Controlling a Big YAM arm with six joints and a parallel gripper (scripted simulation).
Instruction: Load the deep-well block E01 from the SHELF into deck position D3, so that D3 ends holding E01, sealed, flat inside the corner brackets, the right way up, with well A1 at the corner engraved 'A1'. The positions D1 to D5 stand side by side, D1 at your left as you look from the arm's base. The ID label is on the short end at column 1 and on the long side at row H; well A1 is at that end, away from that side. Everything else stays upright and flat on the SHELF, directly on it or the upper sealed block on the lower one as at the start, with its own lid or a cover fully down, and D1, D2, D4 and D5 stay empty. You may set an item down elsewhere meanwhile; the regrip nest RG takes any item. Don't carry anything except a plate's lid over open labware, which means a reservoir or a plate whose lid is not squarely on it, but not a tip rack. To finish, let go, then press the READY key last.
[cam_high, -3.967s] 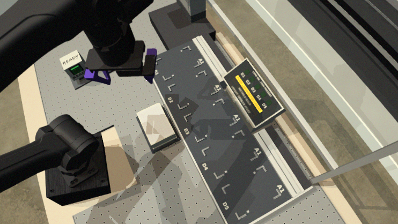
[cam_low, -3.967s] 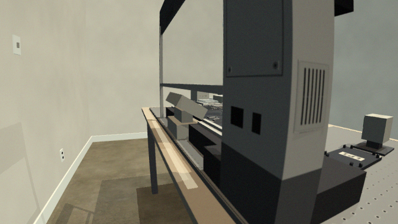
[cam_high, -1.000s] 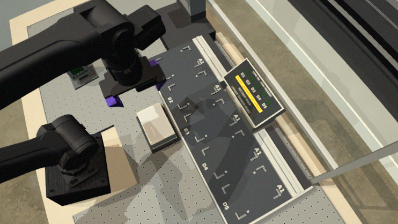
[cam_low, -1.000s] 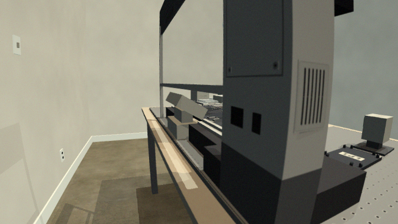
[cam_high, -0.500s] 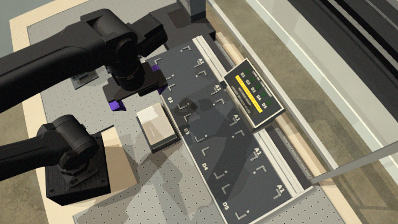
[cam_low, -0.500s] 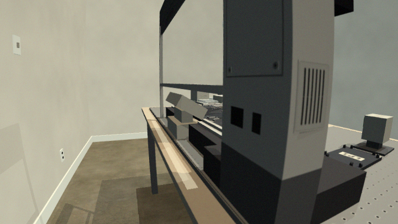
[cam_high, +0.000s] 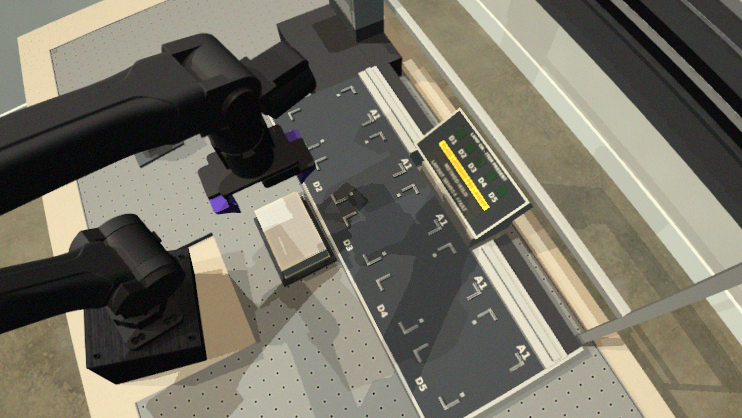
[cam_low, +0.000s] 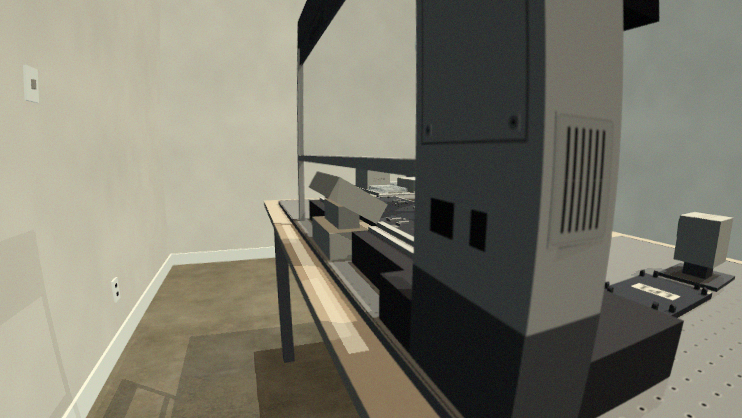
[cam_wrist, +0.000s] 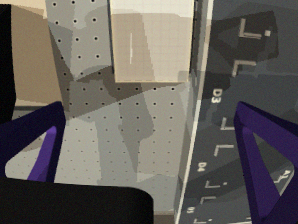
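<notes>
My hand is 170 mm above the deep-well block. Round my hand: ready key (100 mm behind, 340 mm to the left, 120 mm below); then regrip nest RG (190 mm below); then LP1 pad (60 mm ahead, 350 mm to the left, 190 mm below).
</notes>
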